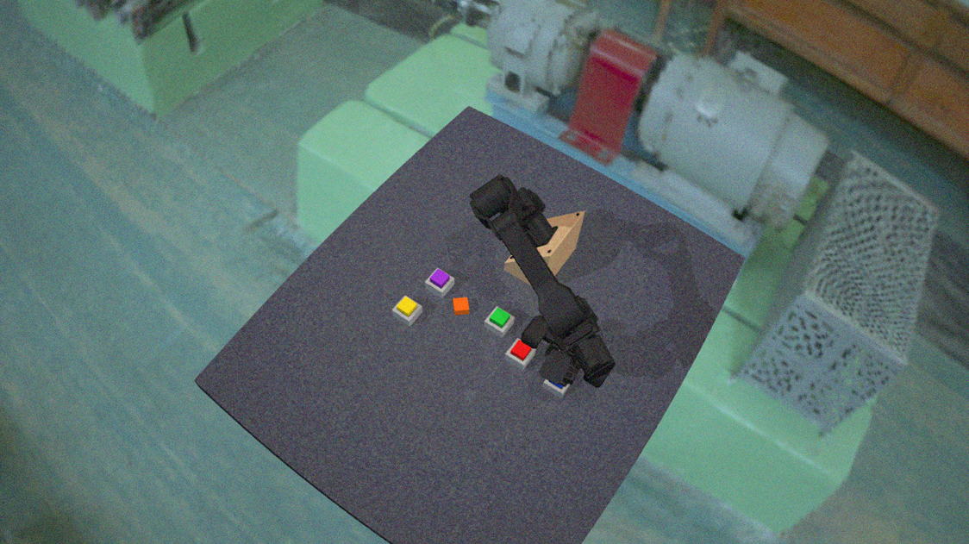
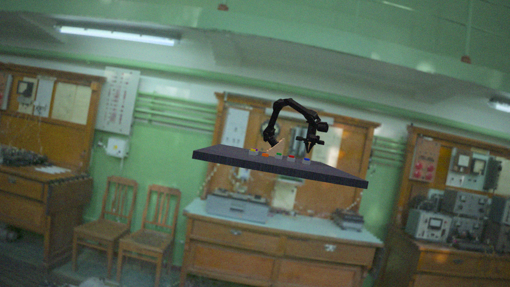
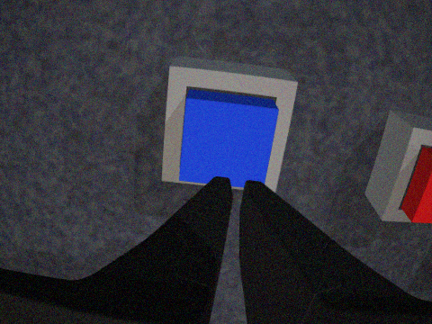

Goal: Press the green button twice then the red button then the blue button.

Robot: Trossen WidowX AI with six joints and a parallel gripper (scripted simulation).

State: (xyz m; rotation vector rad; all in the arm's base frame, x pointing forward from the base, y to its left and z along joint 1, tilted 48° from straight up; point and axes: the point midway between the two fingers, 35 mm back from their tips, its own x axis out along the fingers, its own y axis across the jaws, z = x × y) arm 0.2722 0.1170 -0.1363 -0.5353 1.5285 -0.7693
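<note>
Now: the blue button 40 mm below my gripper tip. The rest, counted from my gripper tip: red button (20 mm behind, 100 mm to the right, 40 mm below); green button (70 mm behind, 180 mm to the right, 40 mm below); orange block (60 mm behind, 270 mm to the right, 60 mm below).
</note>
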